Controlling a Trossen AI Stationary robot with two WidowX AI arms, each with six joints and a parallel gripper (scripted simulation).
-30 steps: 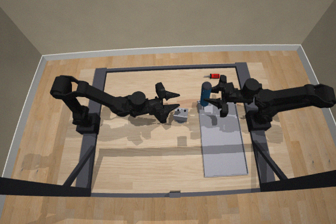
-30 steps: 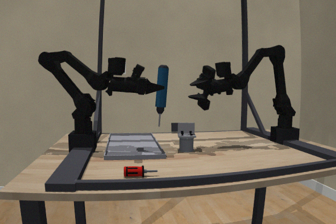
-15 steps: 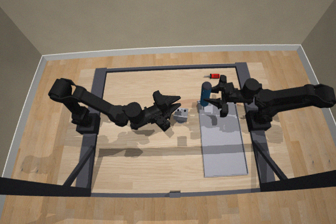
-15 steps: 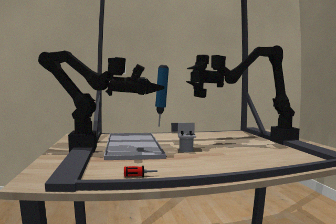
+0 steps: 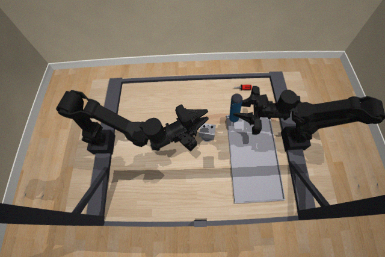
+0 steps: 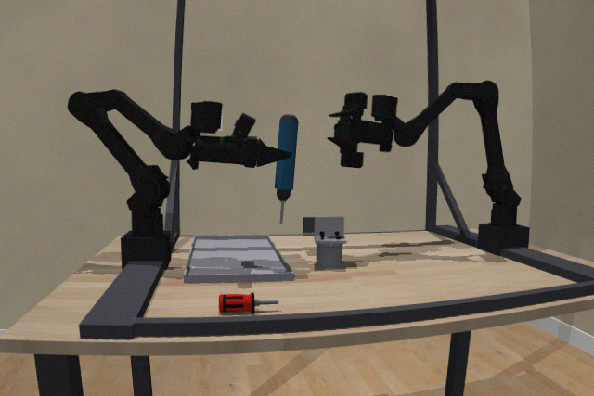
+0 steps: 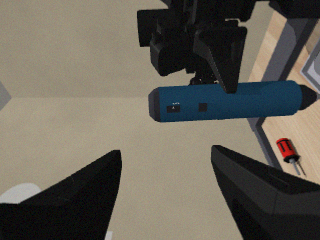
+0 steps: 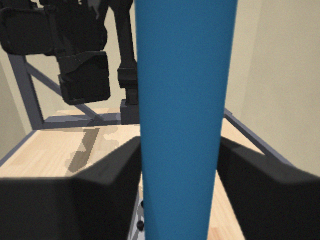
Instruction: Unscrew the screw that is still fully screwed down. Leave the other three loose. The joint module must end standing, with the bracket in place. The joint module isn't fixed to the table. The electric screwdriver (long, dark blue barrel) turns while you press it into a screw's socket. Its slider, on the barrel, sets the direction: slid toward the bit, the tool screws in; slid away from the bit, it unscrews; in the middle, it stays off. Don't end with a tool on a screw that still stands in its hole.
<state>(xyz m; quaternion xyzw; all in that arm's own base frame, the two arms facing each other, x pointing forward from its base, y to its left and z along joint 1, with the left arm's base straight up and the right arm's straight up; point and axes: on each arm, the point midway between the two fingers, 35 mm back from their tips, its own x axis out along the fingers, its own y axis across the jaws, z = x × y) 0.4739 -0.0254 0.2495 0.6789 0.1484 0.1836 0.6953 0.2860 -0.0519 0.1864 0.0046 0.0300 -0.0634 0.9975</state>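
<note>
My left hand is 29 cm above the grey joint module, 7 cm short of it and 4 cm to the left of it. From my left hand the other things lie so: grey bracket: 25 cm below, 6 cm ahead, 4 cm to the right; then bit: 20 cm below, 15 cm to the right, 7 cm ahead; then blue electric screwdriver: 13 cm to the right, 10 cm below, 7 cm ahead.
The blue electric screwdriver is 40 mm below my right hand and 30 mm to the left of it. From my right hand the other things lie so: grey joint module 230 mm below, 130 mm to the left; then grey bracket 180 mm below, 130 mm to the left, 10 mm behind; then bit 130 mm below, 20 mm to the left.
</note>
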